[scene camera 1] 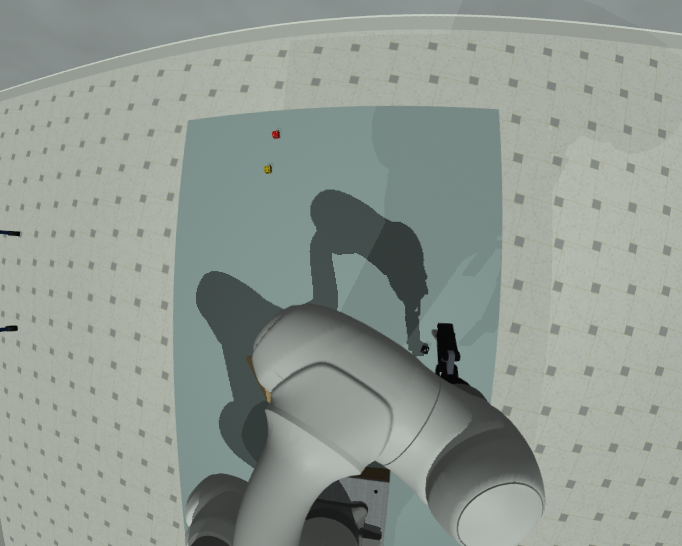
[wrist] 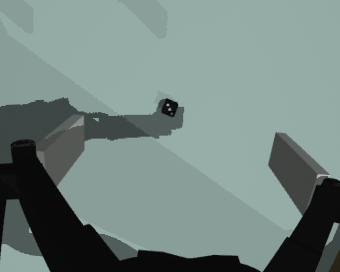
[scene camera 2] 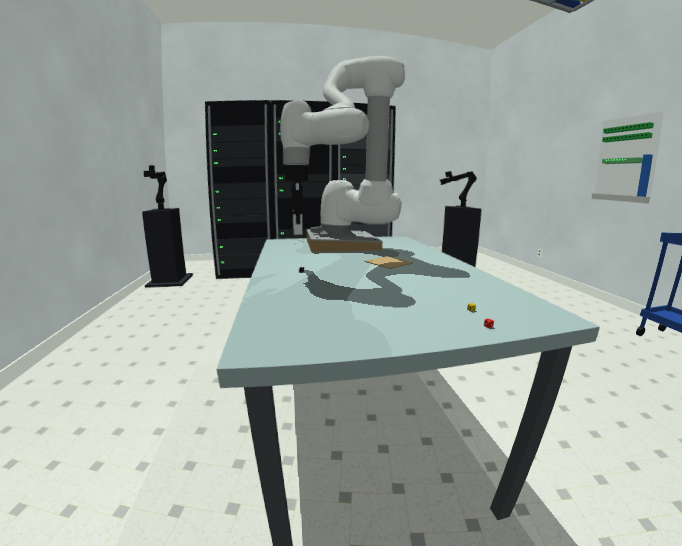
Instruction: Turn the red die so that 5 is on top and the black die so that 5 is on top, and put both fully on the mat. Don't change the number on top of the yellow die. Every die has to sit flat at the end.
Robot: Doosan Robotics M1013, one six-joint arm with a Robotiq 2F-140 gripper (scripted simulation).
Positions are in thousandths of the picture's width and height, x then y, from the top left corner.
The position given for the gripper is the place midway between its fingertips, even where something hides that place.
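Scene camera 1 shows the gripper (scene camera 1: 639,675), and the gripper is visible in the wrist view (wrist: 528,520) too.
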